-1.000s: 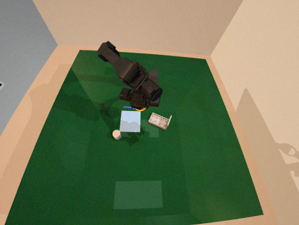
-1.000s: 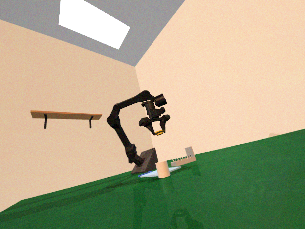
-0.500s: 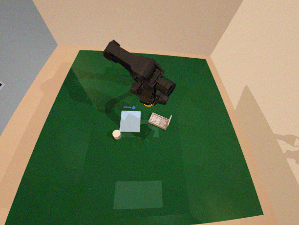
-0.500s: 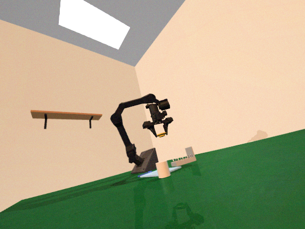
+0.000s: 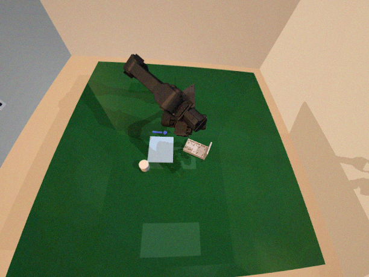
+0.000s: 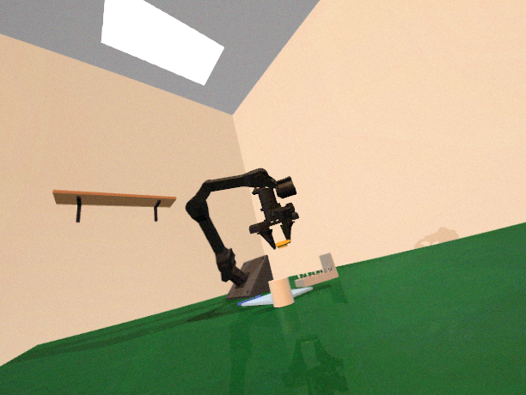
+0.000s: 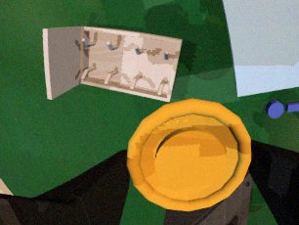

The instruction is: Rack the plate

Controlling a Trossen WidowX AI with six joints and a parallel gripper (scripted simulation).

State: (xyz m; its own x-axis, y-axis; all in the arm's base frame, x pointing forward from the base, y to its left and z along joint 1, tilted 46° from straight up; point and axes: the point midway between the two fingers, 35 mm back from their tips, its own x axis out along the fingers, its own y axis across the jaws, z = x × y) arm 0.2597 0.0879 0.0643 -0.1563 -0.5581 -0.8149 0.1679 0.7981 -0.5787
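My gripper tip is 12 cm above the dish rack, 7 cm to the right of it and 4 cm short of it. Round my gripper tip: cream cup 19 cm to the right, 15 cm ahead, 11 cm below; then orange plate 1 cm above; then blue spoon 14 cm below, 13 cm to the right, 6 cm behind.
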